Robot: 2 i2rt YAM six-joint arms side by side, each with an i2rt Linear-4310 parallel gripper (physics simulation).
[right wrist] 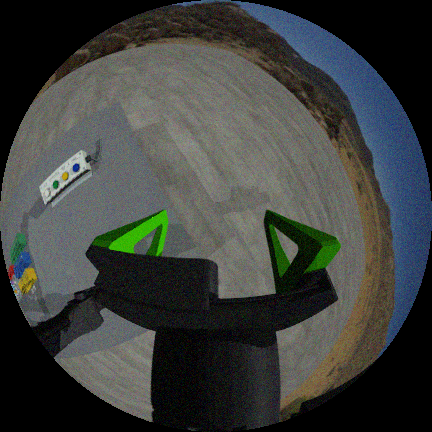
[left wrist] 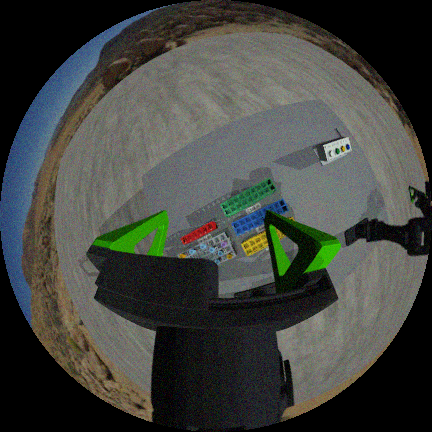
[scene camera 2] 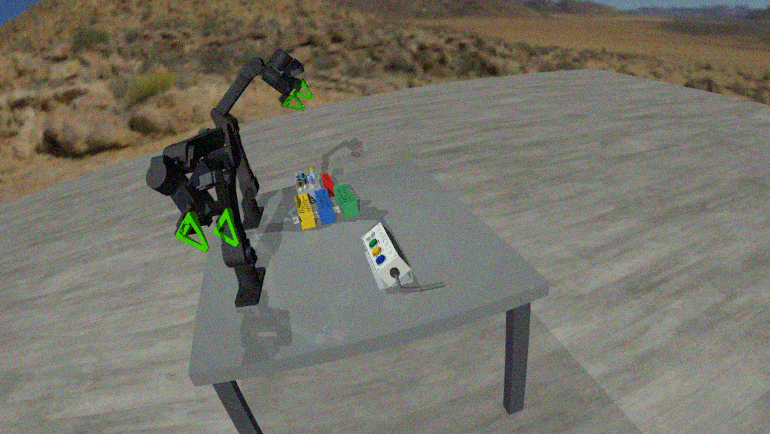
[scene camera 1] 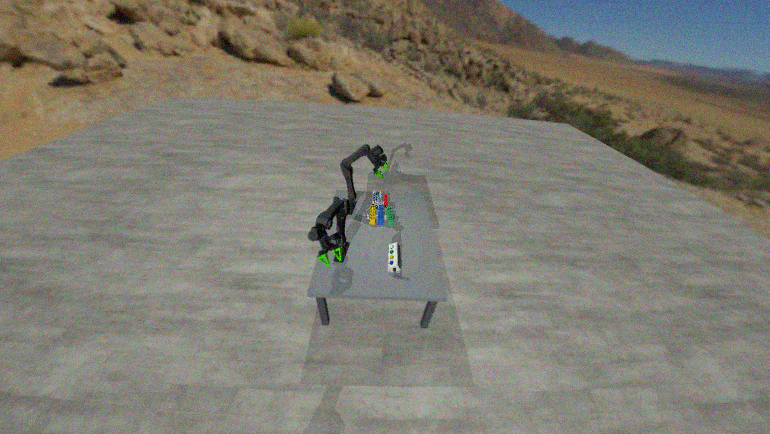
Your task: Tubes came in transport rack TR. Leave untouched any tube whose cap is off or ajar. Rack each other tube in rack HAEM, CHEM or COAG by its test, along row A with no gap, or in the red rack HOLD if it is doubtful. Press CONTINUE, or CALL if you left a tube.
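Frame: origin at the left arm's base, x ahead, y left, z up, level; millimetres.
Seen in the pictures: left gripper, fingertip midpoint: (left wrist: 215, 215) (scene camera 2: 308, 103) (scene camera 1: 385, 174); right gripper, fingertip midpoint: (right wrist: 215, 214) (scene camera 2: 222, 247) (scene camera 1: 335, 263); left arm's base at its link origin: (left wrist: 258, 293) (scene camera 2: 252, 219) (scene camera 1: 350, 207); right arm's base at its link origin: (left wrist: 357, 230) (scene camera 2: 251, 287) (scene camera 1: 342, 251).
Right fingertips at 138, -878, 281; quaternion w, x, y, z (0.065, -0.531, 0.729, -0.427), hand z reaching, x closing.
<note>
Pixels of each thing's top centre, then the offset from my right fingertips to it, as dx, dy, dz.
- pale transport rack at its top centre: (left wrist: 204, 255) (scene camera 2: 306, 182) +88, +1019, -224
- red rack at its top centre: (left wrist: 196, 233) (scene camera 2: 327, 177) +172, +1022, -224
- green rack at its top centre: (left wrist: 248, 195) (scene camera 2: 344, 192) (scene camera 1: 389, 212) +234, +812, -224
- blue rack at its top centre: (left wrist: 260, 216) (scene camera 2: 322, 198) (scene camera 1: 380, 212) +156, +796, -224
- yellow rack at its top centre: (left wrist: 270, 236) (scene camera 2: 302, 203) (scene camera 1: 372, 212) +83, +785, -224
- white button box at its top centre: (scene camera 2: 382, 238) (right wrist: 56, 172) (left wrist: 338, 143) (scene camera 1: 394, 252) +324, +327, -197
My left gripper (scene camera 1: 382, 170) (scene camera 2: 299, 97) (left wrist: 215, 215) is open and empty, high above the table beyond the racks. My right gripper (scene camera 1: 330, 257) (scene camera 2: 207, 231) (right wrist: 215, 214) is open and empty, raised over the near left table edge. The pale transport rack (left wrist: 217, 237) holds several tubes with light-blue, lilac and orange tops; cap seating is too small to tell. The red rack (scene camera 2: 327, 184) (left wrist: 199, 233) stands beside it. The green rack (scene camera 2: 346, 200) (left wrist: 248, 197), blue rack (scene camera 2: 325, 206) (left wrist: 260, 216) and yellow rack (scene camera 2: 305, 211) (left wrist: 256, 243) stand side by side; their labels are blurred.
A white button box (scene camera 1: 394, 257) (scene camera 2: 389, 264) (left wrist: 336, 149) (right wrist: 66, 176) with white, green, yellow and blue buttons stands apart from the racks, a cable at one end. The arm bases stand along the table's left edge in the scene views.
</note>
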